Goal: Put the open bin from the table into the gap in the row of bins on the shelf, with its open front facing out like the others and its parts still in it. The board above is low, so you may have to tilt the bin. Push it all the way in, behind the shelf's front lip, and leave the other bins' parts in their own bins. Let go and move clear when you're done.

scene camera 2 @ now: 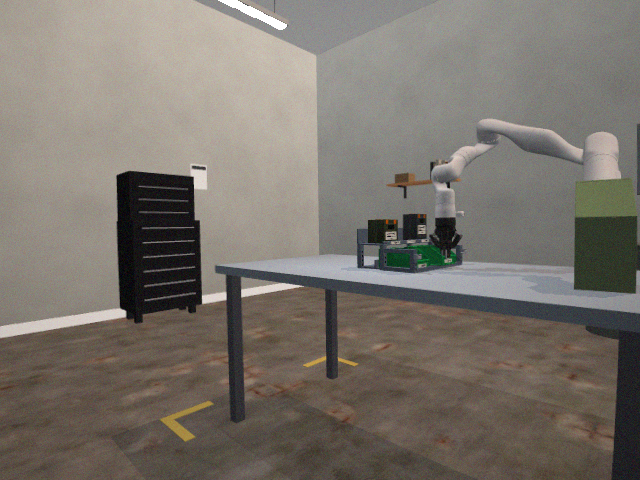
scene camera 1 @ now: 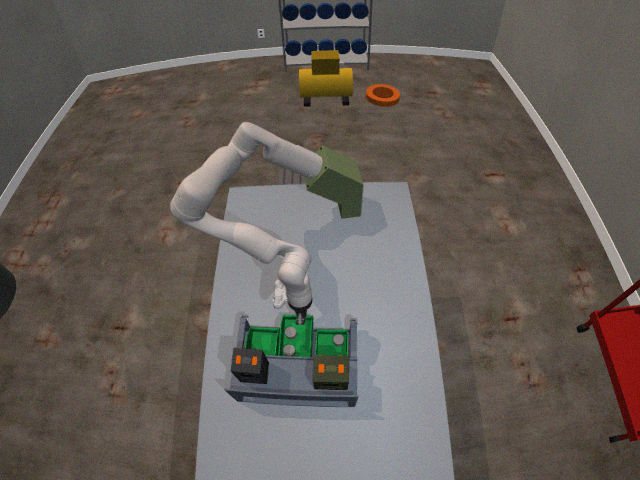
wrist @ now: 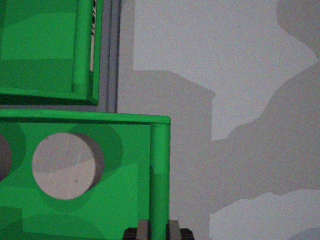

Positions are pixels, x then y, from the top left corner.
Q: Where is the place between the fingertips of the gripper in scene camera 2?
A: At 445,259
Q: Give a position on a grey shelf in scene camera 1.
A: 290,377
